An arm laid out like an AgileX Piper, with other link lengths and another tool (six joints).
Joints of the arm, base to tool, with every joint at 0 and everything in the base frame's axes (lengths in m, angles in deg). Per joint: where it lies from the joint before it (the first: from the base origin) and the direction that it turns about. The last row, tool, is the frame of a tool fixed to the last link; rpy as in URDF.
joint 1: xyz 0 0 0.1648 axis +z
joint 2: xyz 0 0 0 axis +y
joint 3: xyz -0.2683 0 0.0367 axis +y
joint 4: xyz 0.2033 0 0.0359 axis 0.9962 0 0.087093
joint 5: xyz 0 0 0 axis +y
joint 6: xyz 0.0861 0 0.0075 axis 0.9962 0 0.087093
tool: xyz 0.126 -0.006 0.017 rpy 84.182 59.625 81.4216
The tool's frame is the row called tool.
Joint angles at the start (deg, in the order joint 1, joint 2, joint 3, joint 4, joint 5, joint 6):
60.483 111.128 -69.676 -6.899 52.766 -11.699
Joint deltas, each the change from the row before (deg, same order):
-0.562 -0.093 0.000 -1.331 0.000 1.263
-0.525 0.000 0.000 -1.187 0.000 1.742
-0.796 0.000 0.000 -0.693 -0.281 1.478
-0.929 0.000 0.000 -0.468 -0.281 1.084
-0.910 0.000 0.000 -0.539 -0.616 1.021
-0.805 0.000 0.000 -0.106 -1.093 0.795
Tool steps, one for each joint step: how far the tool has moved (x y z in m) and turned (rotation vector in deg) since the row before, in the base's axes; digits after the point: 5 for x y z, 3 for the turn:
0.00622 -0.00339 0.00103 -0.325 -1.021 -1.028
0.00561 -0.00332 0.00053 -0.281 -0.901 -1.550
0.00591 -0.00273 0.00039 0.154 -0.668 -1.811
0.00584 -0.00297 0.00029 0.200 -0.494 -1.683
0.00643 -0.00197 0.00041 0.459 -0.683 -1.506
0.00564 0.00044 0.00033 1.038 -0.591 -1.356

